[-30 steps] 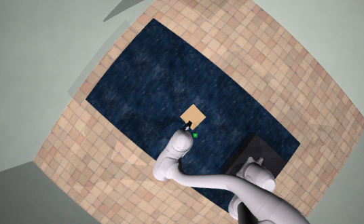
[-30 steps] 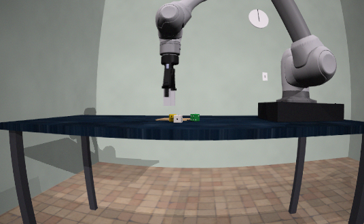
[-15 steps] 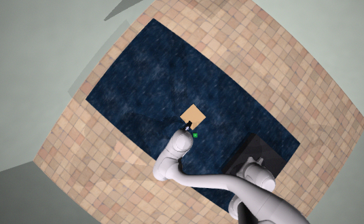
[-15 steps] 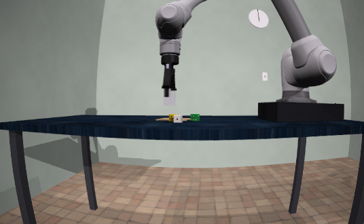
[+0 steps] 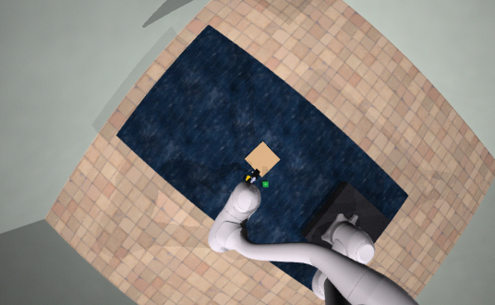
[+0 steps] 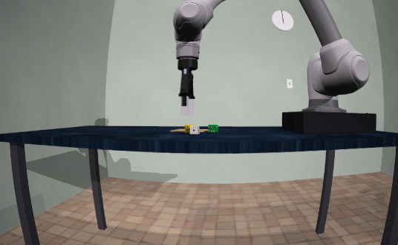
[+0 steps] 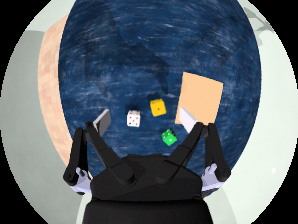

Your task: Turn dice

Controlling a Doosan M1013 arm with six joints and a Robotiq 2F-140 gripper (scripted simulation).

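My hand is 6 cm above the yellow die and 3 cm to the left of it. The rest, counted from my hand: white die 6 cm below, 3 cm to the left, 3 cm behind; green die 9 cm behind, 6 cm to the right, 6 cm below; tan mat 16 cm to the right, 7 cm below.
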